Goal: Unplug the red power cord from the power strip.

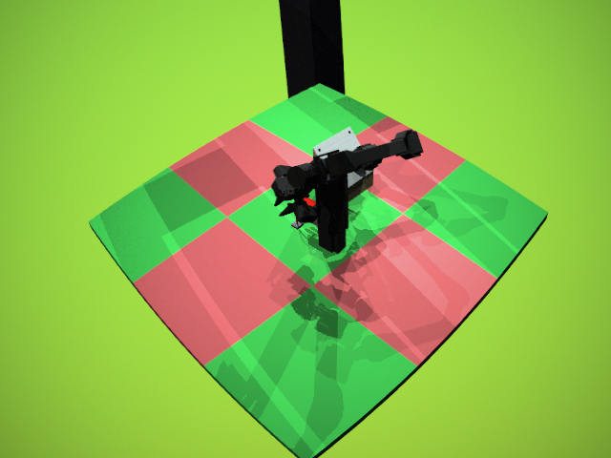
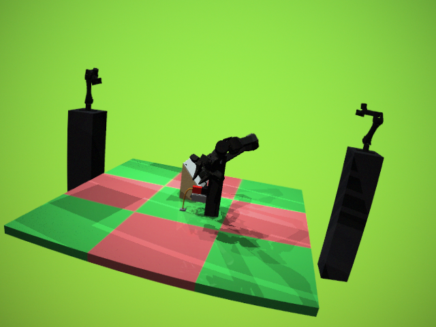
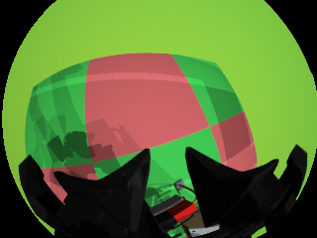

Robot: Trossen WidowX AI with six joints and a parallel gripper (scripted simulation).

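Right now my gripper tip is 14 cm past the red plug and 8 cm above it.
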